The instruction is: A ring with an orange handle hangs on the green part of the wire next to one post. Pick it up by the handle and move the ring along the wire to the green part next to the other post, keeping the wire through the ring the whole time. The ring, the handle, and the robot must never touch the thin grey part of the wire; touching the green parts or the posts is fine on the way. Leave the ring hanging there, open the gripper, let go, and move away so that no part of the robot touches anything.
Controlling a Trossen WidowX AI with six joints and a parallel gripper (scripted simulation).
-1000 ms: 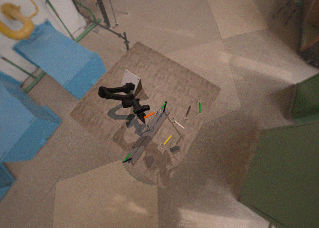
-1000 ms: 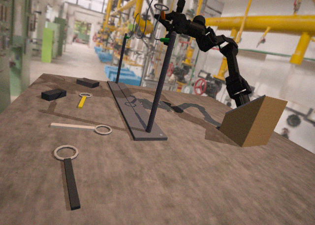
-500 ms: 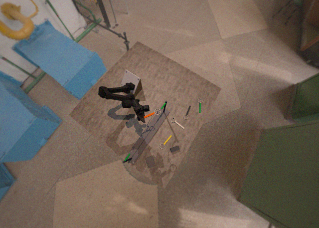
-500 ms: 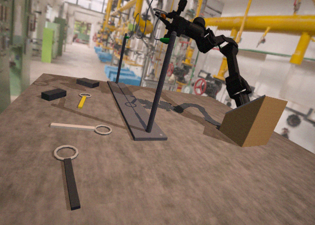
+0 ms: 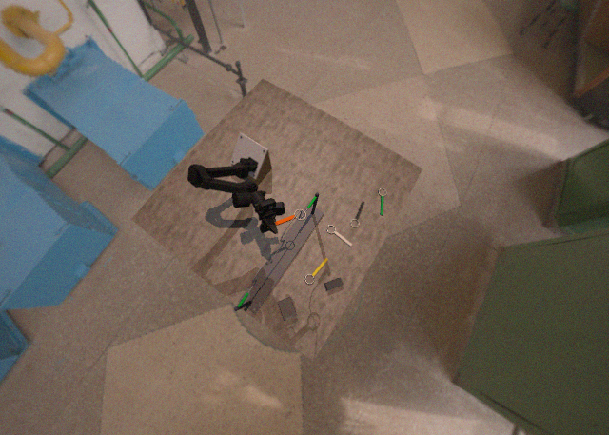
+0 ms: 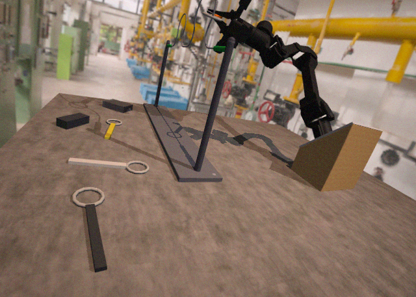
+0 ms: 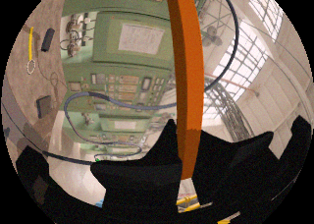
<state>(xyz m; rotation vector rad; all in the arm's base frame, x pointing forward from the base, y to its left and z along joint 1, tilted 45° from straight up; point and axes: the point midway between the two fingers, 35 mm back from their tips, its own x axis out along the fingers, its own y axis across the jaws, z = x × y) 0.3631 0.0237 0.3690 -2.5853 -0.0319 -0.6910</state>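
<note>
Now: the orange-handled ring 90 mm to the left of my gripper tip and 30 mm below it. Round my gripper tip: yellow-handled ring: 220 mm ahead, 10 mm to the right, 410 mm below; dark-handled ring: 250 mm ahead, 390 mm to the left, 410 mm below; cream-handled ring: 200 mm ahead, 240 mm to the left, 410 mm below.
</note>
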